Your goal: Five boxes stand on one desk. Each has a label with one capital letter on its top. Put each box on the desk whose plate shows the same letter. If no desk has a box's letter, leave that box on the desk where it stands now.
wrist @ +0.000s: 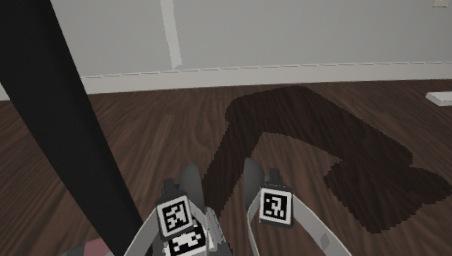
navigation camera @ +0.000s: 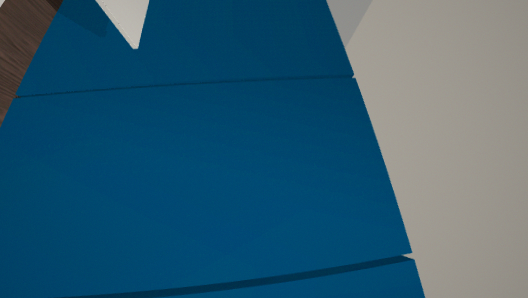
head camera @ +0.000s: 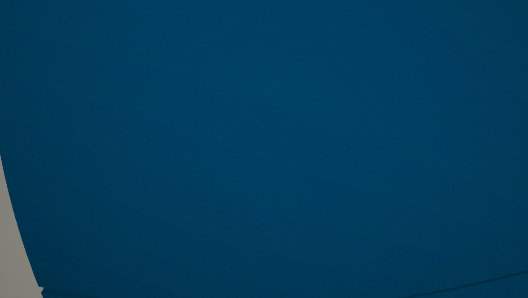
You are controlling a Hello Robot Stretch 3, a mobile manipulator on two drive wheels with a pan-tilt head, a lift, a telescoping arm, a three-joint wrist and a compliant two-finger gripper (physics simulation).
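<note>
My gripper [wrist: 221, 178] is open in the wrist view, low in the middle. Its two dark fingertips stand apart, with wood floor and part of a shadow showing between them. It is not touching any box. None of the five boxes, their letter labels or the letter plates on the desks shows in these views.
A large blue panelled surface [head camera: 265, 140] [navigation camera: 200, 175] fills most of the head and navigation views. A pale wedge-shaped piece [navigation camera: 129, 22] hangs over it. In the wrist view, a black post [wrist: 65, 115] stands left, a wall [wrist: 300, 35] behind, and a white piece [wrist: 442, 98] right.
</note>
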